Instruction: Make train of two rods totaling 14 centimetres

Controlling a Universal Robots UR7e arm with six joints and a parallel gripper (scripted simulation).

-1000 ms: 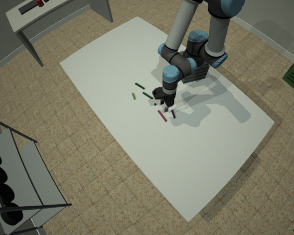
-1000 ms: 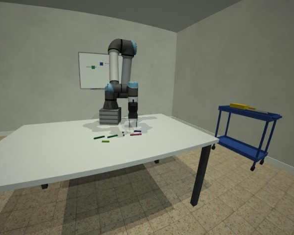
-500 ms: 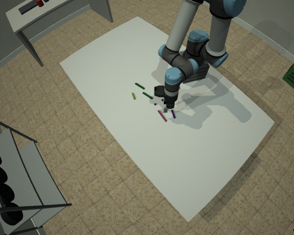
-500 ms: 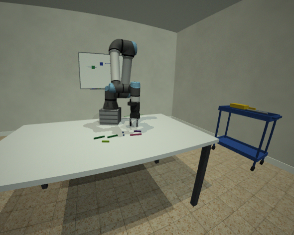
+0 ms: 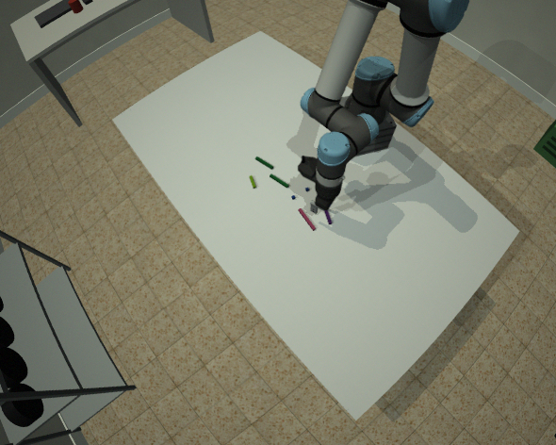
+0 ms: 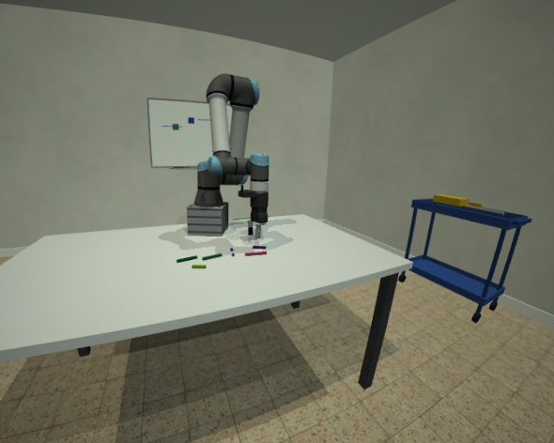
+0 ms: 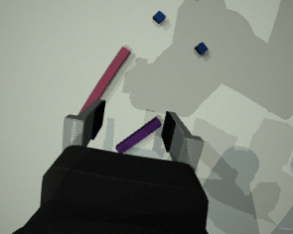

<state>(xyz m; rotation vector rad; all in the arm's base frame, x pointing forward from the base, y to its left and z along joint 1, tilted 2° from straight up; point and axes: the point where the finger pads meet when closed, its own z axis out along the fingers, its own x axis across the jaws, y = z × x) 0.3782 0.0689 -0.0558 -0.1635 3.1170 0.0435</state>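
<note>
My hand is 80 mm above the purple rod, 30 mm to the right of it and 10 mm past it. Also, from my hand: green rod: 180 mm to the right, 80 mm below, 20 mm behind; then lime rod: 260 mm to the right, 80 mm below, 40 mm ahead; then pink rod: 80 mm below, 40 mm ahead, 10 mm to the right.
</note>
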